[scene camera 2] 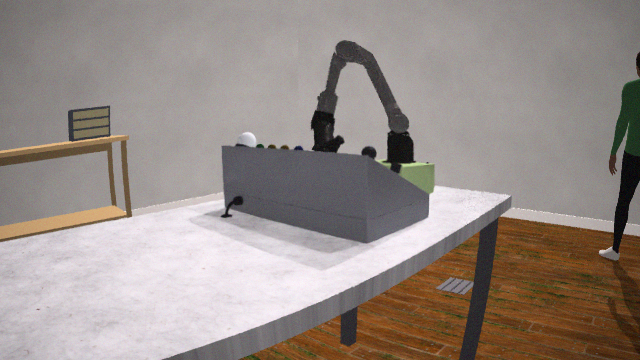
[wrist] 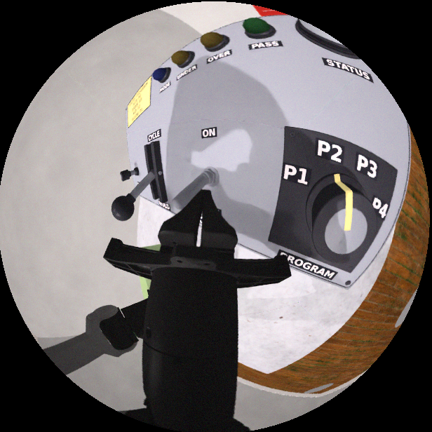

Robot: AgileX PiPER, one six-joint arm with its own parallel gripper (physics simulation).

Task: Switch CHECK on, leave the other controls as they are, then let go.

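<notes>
The CHECK switch is a grey toggle lever [wrist: 192,189] on the sloping console [scene camera 2: 295,195] [wrist: 310,95]. It leans down and left in the wrist view, away from the ON label [wrist: 209,132]. Its lower labels are hidden behind my fingers. My gripper [wrist: 203,196] [scene camera 2: 327,147] is shut, with its tips just below the lever's base in the wrist view. Nothing shows between them; whether they touch the lever I cannot tell. In the scene view the console hides the fingertips and the toggle.
The CYCLE lever's black ball [wrist: 122,207] [scene camera 2: 369,152] stands left of the toggle in the wrist view. The PROGRAM knob [wrist: 344,232], its mark toward P2, is at the right. Blue [wrist: 161,75], amber [wrist: 214,41] and green [wrist: 257,27] lamps line the panel's upper part.
</notes>
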